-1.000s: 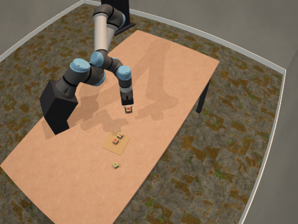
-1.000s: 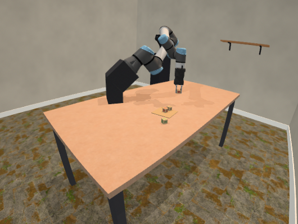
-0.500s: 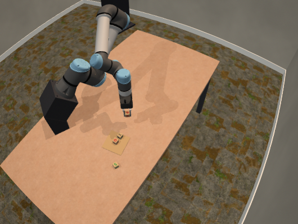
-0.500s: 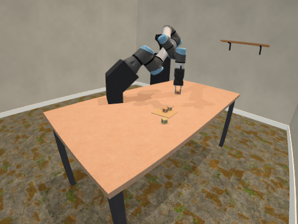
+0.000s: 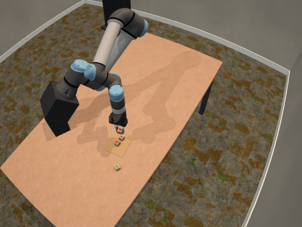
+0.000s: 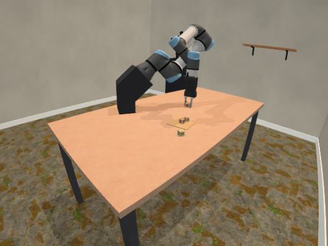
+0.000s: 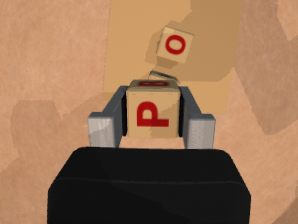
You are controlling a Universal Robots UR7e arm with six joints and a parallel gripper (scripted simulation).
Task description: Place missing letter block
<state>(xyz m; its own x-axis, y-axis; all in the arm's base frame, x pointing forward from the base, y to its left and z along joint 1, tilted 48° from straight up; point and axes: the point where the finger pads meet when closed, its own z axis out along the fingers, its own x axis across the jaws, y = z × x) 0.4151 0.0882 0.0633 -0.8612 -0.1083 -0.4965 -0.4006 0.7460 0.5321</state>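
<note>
Now: the mat 12 cm below my hand and 4 cm to the right of it. Also, from my hand: T block 10 cm below, 1 cm to the left, 1 cm behind.
</note>
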